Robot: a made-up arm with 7 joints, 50 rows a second.
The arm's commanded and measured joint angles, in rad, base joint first. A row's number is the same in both.
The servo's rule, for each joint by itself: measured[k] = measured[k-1] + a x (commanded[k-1-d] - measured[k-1]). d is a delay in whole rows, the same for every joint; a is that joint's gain. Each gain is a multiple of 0.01, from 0.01 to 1. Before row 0 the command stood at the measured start. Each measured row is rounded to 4 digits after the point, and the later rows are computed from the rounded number. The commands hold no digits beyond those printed.
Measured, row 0:
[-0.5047 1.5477 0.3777 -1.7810 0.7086 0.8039 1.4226]
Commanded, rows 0 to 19:
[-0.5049 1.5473 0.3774 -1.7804 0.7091 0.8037 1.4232]
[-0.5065 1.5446 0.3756 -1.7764 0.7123 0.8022 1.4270]
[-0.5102 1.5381 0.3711 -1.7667 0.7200 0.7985 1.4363]
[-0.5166 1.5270 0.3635 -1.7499 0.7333 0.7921 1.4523]
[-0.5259 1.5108 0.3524 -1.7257 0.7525 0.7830 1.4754]
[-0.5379 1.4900 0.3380 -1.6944 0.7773 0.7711 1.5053]
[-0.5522 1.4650 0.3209 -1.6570 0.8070 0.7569 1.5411]
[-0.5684 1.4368 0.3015 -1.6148 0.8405 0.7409 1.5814]
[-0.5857 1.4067 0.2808 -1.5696 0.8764 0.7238 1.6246]
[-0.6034 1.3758 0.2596 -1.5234 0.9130 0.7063 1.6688]
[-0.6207 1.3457 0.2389 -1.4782 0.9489 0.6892 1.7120]
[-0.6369 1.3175 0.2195 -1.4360 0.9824 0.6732 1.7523]
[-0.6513 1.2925 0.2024 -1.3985 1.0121 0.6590 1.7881]
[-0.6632 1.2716 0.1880 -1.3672 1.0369 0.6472 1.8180]
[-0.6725 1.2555 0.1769 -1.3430 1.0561 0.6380 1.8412]
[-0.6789 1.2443 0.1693 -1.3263 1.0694 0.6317 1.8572]
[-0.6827 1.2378 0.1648 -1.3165 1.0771 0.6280 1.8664]
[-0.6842 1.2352 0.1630 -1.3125 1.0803 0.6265 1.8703]
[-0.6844 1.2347 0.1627 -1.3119 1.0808 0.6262 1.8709]
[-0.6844 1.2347 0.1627 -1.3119 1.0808 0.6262 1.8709]
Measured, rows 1 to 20:
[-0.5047 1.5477 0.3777 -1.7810 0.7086 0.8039 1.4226]
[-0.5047 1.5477 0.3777 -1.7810 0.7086 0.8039 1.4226]
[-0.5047 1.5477 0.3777 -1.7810 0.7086 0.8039 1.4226]
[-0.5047 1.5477 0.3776 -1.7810 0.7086 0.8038 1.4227]
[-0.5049 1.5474 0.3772 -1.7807 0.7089 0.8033 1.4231]
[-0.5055 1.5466 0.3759 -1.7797 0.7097 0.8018 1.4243]
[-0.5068 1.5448 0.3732 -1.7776 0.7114 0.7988 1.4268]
[-0.5091 1.5417 0.3686 -1.7740 0.7143 0.7939 1.4312]
[-0.5126 1.5370 0.3619 -1.7684 0.7187 0.7868 1.4379]
[-0.5174 1.5305 0.3529 -1.7606 0.7249 0.7775 1.4472]
[-0.5235 1.5221 0.3416 -1.7504 0.7330 0.7662 1.4593]
[-0.5310 1.5117 0.3282 -1.7377 0.7430 0.7531 1.4742]
[-0.5397 1.4995 0.3131 -1.7227 0.7549 0.7386 1.4917]
[-0.5494 1.4857 0.2968 -1.7056 0.7685 0.7233 1.5115]
[-0.5599 1.4706 0.2798 -1.6867 0.7835 0.7078 1.5332]
[-0.5709 1.4546 0.2628 -1.6665 0.7995 0.6927 1.5561]
[-0.5820 1.4381 0.2463 -1.6455 0.8161 0.6786 1.5797]
[-0.5929 1.4217 0.2310 -1.6243 0.8329 0.6660 1.6032]
[-0.6032 1.4057 0.2174 -1.6034 0.8495 0.6554 1.6261]
[-0.6127 1.3906 0.2058 -1.5833 0.8654 0.6469 1.6477]
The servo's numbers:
d 3
a 0.12 0.09 0.22 0.07 0.07 0.31 0.09

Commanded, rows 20 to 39:
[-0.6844 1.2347 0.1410 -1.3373 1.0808 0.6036 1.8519]
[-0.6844 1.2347 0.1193 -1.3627 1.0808 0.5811 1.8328]
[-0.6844 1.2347 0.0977 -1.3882 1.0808 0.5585 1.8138]
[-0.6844 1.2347 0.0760 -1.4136 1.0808 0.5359 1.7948]
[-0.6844 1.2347 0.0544 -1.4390 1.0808 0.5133 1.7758]
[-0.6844 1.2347 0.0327 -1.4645 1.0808 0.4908 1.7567]
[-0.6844 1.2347 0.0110 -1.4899 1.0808 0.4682 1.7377]
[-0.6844 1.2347 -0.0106 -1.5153 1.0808 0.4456 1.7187]
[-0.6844 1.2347 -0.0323 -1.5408 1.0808 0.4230 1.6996]
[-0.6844 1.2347 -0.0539 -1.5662 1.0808 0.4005 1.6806]
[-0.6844 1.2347 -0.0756 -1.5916 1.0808 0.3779 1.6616]
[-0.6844 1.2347 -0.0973 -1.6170 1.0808 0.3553 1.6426]
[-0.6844 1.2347 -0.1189 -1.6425 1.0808 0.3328 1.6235]
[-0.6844 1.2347 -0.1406 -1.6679 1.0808 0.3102 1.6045]
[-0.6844 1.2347 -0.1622 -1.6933 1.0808 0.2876 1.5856]
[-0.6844 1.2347 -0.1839 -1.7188 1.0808 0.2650 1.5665]
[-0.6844 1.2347 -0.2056 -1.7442 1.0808 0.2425 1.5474]
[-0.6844 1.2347 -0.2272 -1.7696 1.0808 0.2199 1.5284]
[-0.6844 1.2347 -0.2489 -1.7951 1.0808 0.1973 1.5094]
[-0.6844 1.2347 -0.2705 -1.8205 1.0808 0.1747 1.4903]
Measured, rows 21 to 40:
[-0.6213 1.3766 0.1964 -1.5643 0.8804 0.6406 1.6677]
[-0.6289 1.3638 0.1890 -1.5466 0.8944 0.6361 1.6860]
[-0.6356 1.3522 0.1832 -1.5302 0.9074 0.6330 1.7026]
[-0.6415 1.3416 0.1739 -1.5167 0.9195 0.6239 1.7160]
[-0.6466 1.3320 0.1619 -1.5059 0.9308 0.6106 1.7265]
[-0.6511 1.3232 0.1478 -1.4977 0.9413 0.5944 1.7344]
[-0.6551 1.3152 0.1320 -1.4918 0.9511 0.5763 1.7398]
[-0.6586 1.3080 0.1149 -1.4881 0.9602 0.5568 1.7430]
[-0.6617 1.3014 0.0968 -1.4864 0.9686 0.5363 1.7442]
[-0.6644 1.2954 0.0779 -1.4866 0.9765 0.5152 1.7436]
[-0.6668 1.2899 0.0584 -1.4886 0.9838 0.4936 1.7414]
[-0.6689 1.2849 0.0384 -1.4923 0.9906 0.4717 1.7376]
[-0.6708 1.2804 0.0181 -1.4975 0.9969 0.4496 1.7325]
[-0.6724 1.2763 -0.0025 -1.5041 1.0028 0.4274 1.7261]
[-0.6738 1.2726 -0.0234 -1.5120 1.0083 0.4050 1.7186]
[-0.6751 1.2692 -0.0444 -1.5211 1.0134 0.3826 1.7100]
[-0.6762 1.2661 -0.0656 -1.5314 1.0181 0.3602 1.7005]
[-0.6772 1.2633 -0.0869 -1.5427 1.0225 0.3377 1.6902]
[-0.6781 1.2607 -0.1082 -1.5550 1.0266 0.3152 1.6791]
[-0.6789 1.2584 -0.1296 -1.5682 1.0304 0.2927 1.6672]

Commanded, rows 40 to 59:
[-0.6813 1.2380 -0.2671 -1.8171 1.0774 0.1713 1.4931]
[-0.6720 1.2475 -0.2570 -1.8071 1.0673 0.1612 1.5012]
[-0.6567 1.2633 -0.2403 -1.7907 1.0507 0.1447 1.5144]
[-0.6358 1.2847 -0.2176 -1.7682 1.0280 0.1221 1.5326]
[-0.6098 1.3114 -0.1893 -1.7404 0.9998 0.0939 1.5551]
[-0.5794 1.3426 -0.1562 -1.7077 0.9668 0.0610 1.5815]
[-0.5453 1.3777 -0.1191 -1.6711 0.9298 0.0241 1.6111]
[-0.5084 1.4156 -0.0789 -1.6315 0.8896 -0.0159 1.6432]
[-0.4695 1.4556 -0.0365 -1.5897 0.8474 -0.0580 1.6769]
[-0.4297 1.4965 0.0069 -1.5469 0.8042 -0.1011 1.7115]
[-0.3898 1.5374 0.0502 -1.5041 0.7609 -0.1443 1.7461]
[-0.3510 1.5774 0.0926 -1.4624 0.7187 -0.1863 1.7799]
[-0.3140 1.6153 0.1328 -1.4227 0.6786 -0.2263 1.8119]
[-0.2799 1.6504 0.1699 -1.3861 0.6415 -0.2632 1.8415]
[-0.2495 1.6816 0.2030 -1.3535 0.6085 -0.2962 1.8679]
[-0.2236 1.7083 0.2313 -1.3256 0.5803 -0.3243 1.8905]
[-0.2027 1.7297 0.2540 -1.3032 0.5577 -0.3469 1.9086]
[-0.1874 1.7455 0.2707 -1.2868 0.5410 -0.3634 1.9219]
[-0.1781 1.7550 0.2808 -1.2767 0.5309 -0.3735 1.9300]
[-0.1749 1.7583 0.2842 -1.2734 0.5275 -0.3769 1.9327]
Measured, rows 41 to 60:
[-0.6796 1.2563 -0.1511 -1.5823 1.0339 0.2701 1.6547]
[-0.6802 1.2544 -0.1726 -1.5972 1.0372 0.2475 1.6416]
[-0.6807 1.2526 -0.1941 -1.6128 1.0403 0.2249 1.6280]
[-0.6808 1.2513 -0.2102 -1.6271 1.0429 0.2083 1.6159]
[-0.6797 1.2510 -0.2205 -1.6397 1.0446 0.1937 1.6056]
[-0.6769 1.2521 -0.2249 -1.6503 1.0450 0.1785 1.5974]
[-0.6720 1.2550 -0.2233 -1.6586 1.0438 0.1610 1.5916]
[-0.6645 1.2601 -0.2158 -1.6643 1.0407 0.1402 1.5883]
[-0.6543 1.2675 -0.2027 -1.6673 1.0355 0.1156 1.5877]
[-0.6412 1.2774 -0.1843 -1.6676 1.0281 0.0872 1.5898]
[-0.6253 1.2898 -0.1611 -1.6651 1.0184 0.0552 1.5946]
[-0.6066 1.3047 -0.1337 -1.6598 1.0064 0.0201 1.6020]
[-0.5854 1.3220 -0.1028 -1.6519 0.9922 -0.0175 1.6119]
[-0.5619 1.3414 -0.0691 -1.6416 0.9760 -0.0568 1.6240]
[-0.5366 1.3626 -0.0335 -1.6291 0.9580 -0.0969 1.6380]
[-0.5099 1.3853 0.0031 -1.6147 0.9384 -0.1370 1.6537]
[-0.4823 1.4092 0.0398 -1.5987 0.9176 -0.1761 1.6706]
[-0.4544 1.4337 0.0757 -1.5815 0.8960 -0.2133 1.6884]
[-0.4267 1.4584 0.1099 -1.5636 0.8739 -0.2477 1.7066]
[-0.3998 1.4828 0.1416 -1.5454 0.8518 -0.2785 1.7248]

